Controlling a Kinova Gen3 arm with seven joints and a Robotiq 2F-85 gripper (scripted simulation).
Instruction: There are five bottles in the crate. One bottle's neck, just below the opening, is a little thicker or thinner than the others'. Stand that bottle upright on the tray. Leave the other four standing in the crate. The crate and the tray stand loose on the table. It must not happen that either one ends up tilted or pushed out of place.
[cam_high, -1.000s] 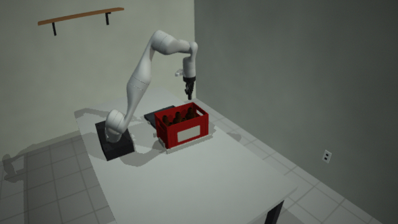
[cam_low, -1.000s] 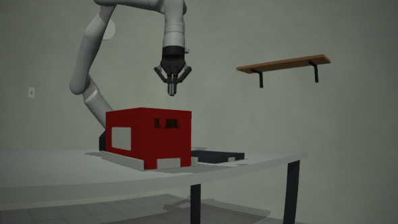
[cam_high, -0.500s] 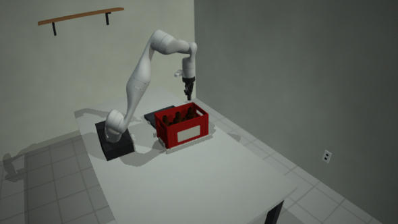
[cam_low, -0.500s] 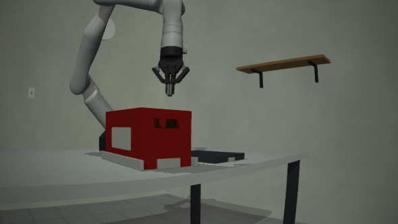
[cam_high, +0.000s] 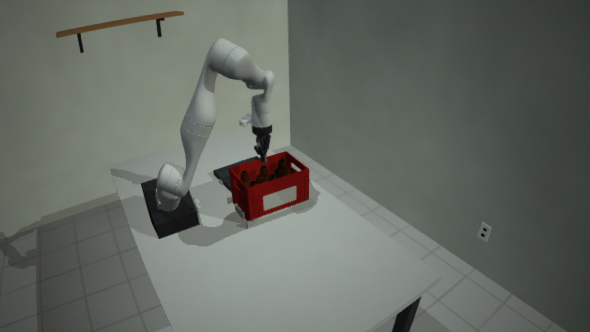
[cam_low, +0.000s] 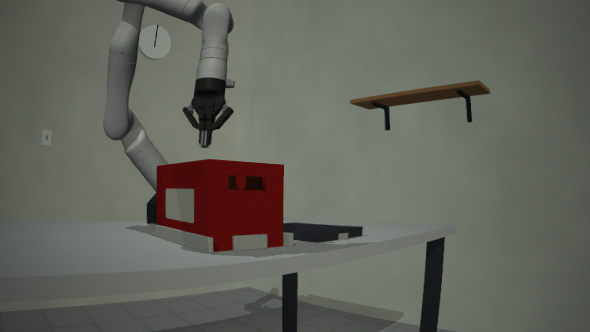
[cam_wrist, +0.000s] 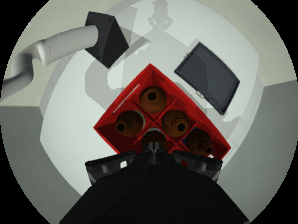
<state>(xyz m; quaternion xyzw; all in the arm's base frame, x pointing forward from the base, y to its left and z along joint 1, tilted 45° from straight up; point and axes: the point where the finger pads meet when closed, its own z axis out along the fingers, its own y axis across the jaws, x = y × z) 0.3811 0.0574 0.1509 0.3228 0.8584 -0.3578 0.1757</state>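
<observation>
Now: the red crate 150 mm below my hand, 20 mm ahead of it and 10 mm to the left of it. Round my hand: dark tray (290 mm to the left, 220 mm below, 20 mm ahead).
</observation>
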